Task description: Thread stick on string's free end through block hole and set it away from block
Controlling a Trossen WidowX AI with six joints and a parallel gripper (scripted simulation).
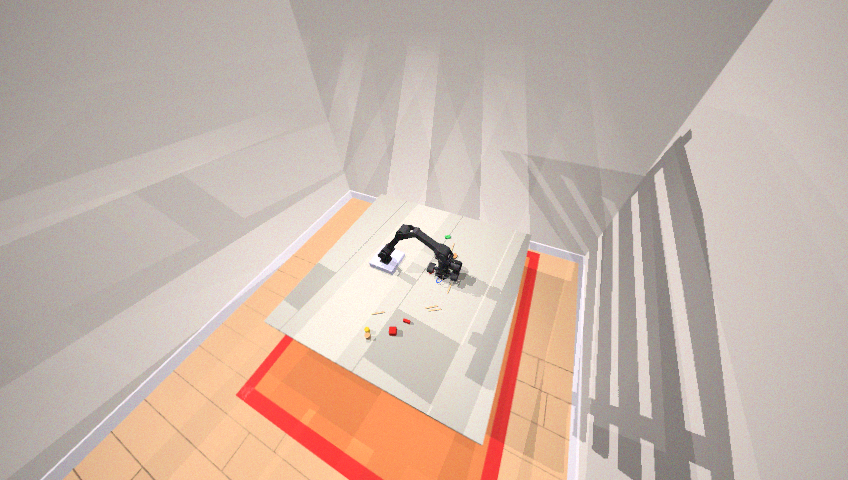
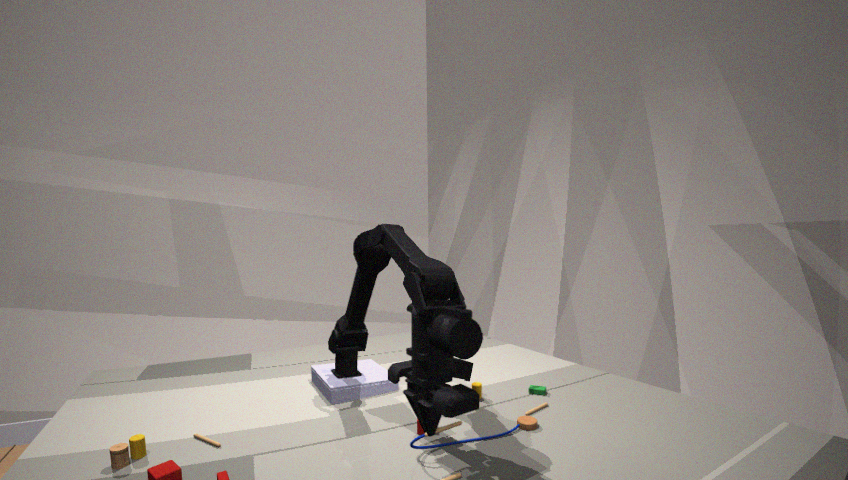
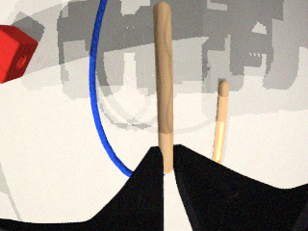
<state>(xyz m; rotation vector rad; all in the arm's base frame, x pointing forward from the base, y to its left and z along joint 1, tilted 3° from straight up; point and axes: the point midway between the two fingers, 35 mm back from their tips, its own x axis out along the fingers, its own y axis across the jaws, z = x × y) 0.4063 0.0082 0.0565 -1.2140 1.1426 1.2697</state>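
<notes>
Right now my gripper tip is 11 cm past the red block, 5 cm to the right of it and 4 cm above it. From my gripper tip the other things lie so: yellow cylinder: 24 cm to the left, 19 cm behind, 4 cm below; round wooden button: 24 cm to the left, 5 cm below, 1 cm behind; green block: 38 cm to the left, 12 cm behind, 5 cm below.
</notes>
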